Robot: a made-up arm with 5 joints.
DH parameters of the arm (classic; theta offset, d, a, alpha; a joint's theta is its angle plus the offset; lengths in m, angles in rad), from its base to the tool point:
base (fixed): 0 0.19 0 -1.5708
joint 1: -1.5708 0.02 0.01 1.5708
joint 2: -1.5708 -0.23 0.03 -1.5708
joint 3: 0 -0.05 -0.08 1.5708
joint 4: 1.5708 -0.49 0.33 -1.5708
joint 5: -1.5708 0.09 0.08 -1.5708
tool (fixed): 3.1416 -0.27 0 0
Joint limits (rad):
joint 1: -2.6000..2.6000
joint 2: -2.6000..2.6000
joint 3: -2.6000..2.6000
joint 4: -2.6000..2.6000
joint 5: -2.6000..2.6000
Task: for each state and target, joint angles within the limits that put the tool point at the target. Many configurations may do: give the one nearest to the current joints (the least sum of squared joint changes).
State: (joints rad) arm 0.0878 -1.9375 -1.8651 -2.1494 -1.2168
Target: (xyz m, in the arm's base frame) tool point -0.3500 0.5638 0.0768
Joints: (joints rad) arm 0.3881 -2.5075 -2.1395 -2.3154 -1.4005
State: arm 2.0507 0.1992 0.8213 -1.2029 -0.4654
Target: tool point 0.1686 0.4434 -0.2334
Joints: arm 1.5735 -0.2451 1.0497 -1.1540 -0.3660
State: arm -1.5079 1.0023 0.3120 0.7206 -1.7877
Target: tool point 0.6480 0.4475 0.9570
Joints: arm -1.0645 0.7417 -0.0221 0.9535 -2.3041
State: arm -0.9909 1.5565 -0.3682 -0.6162 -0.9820
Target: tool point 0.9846 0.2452 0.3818
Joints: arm -0.2617 1.7650 -0.0566 -0.2208 -1.6558
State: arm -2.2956 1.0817 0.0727 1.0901 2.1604
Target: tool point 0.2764 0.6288 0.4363
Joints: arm -1.9204 0.7754 0.6540 1.0260 2.3717
